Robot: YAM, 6 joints.
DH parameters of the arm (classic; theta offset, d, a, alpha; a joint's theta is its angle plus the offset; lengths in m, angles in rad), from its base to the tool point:
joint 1: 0 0.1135 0.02 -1.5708
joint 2: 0 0 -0.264 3.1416
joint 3: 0.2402 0 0.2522 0
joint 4: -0.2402 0 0.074 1.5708
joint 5: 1.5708 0 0 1.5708
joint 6: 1.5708 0.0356 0 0
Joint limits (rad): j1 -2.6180..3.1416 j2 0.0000..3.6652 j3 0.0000..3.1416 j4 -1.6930..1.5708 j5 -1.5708..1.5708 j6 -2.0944..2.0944
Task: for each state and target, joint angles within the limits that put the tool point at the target. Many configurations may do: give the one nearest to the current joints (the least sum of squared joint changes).
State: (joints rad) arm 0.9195 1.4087 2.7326 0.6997 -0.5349 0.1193
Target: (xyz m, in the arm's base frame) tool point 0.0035 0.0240 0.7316
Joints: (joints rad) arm 0.8514 1.5241 2.7145 0.5929 -0.3792 0.1193
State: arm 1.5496 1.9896 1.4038 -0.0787 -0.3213 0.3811
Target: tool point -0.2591 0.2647 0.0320
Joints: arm 2.3094 2.2023 1.0956 -0.1701 -0.3855 0.3811
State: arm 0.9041 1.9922 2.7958 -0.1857 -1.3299 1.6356
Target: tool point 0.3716 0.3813 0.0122
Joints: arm 0.7334 2.8046 2.0914 -0.3850 -1.3230 1.6356
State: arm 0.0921 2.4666 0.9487 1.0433 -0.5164 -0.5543
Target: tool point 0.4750 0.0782 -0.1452
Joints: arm 0.1331 3.0627 1.6757 0.9025 -0.4192 -0.5543
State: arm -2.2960 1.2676 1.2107 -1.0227 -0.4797 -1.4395
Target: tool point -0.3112 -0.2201 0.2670
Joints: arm -2.5655 1.7820 1.4905 -0.7499 -0.4359 -1.4395
